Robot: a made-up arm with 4 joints.
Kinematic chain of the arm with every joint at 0, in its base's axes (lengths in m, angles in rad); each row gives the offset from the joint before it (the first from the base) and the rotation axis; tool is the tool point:
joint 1: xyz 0 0 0.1 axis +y
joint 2: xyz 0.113 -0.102 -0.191 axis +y
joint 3: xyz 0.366 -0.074 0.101 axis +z
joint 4: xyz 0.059 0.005 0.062 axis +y
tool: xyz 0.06 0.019 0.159
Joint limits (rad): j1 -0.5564..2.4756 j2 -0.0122..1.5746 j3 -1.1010..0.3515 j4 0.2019..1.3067
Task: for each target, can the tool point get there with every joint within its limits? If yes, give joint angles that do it. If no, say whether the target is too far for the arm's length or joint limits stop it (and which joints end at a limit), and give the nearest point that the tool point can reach.
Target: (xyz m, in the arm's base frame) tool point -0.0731 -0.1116 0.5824
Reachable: no: joint limits stop it (at a limit: joint 1, joint 2, joint 3, joint 4) | nearest point 0.4515 -0.1019 0.5242 | short by 0.528 m
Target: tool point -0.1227 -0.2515 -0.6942
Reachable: yes | joints 0.9756 1.1616 -0.6102 0.3207
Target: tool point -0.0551 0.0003 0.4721
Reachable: no: joint limits stop it (at a limit: joint 1, joint 2, joint 3, joint 4) | nearest point 0.4515 -0.1019 0.5242 | short by 0.519 m
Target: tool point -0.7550 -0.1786 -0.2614
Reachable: yes | joints 1.9246 1.0716 -0.1259 0.7368
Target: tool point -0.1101 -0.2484 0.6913
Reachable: no: joint limits stop it (at a limit: joint 1, joint 2, joint 3, joint 4) | nearest point 0.4152 -0.2986 0.5010 | short by 0.561 m
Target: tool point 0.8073 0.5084 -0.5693
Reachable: no: too far | nearest point 0.6343 -0.0756 -0.4258 | short by 0.626 m
